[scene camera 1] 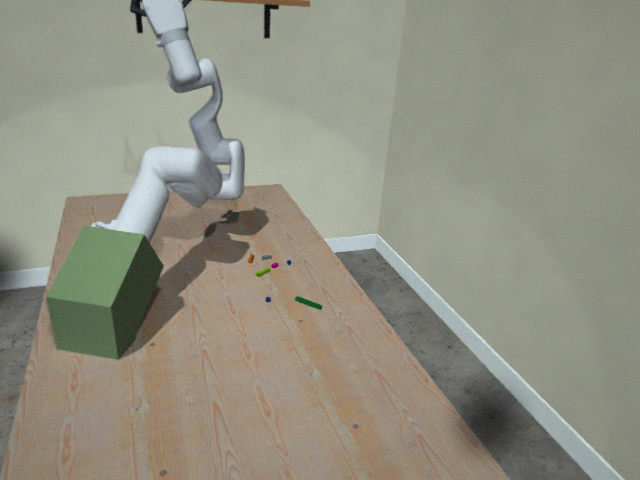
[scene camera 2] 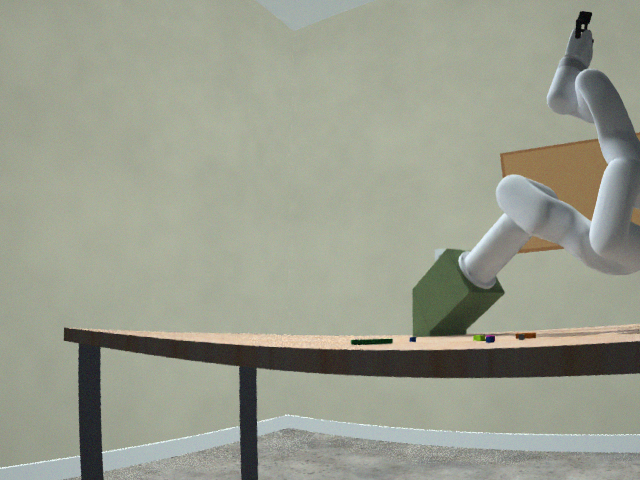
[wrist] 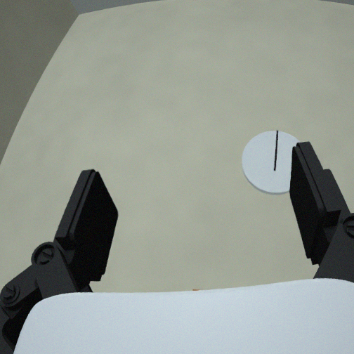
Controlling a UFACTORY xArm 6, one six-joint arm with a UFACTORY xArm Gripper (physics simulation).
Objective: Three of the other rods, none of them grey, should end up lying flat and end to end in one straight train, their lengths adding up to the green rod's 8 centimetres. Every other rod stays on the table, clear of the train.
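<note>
The green rod lies flat nearest the right table edge. One blue rod lies left of it. Farther back are a lime rod, a magenta rod close to the lime rod's end, a second blue rod, a grey rod and an orange rod. Whether lime and magenta touch is unclear. My gripper is open and empty, raised high above the table and away from the rods, facing the wall. Its fingertips are cut off in scene camera 1.
A green block stands at the arm's base on the wooden table. An orange-brown board is on the wall behind the arm. A white disc shows on the wall beside my right finger in the wrist view.
</note>
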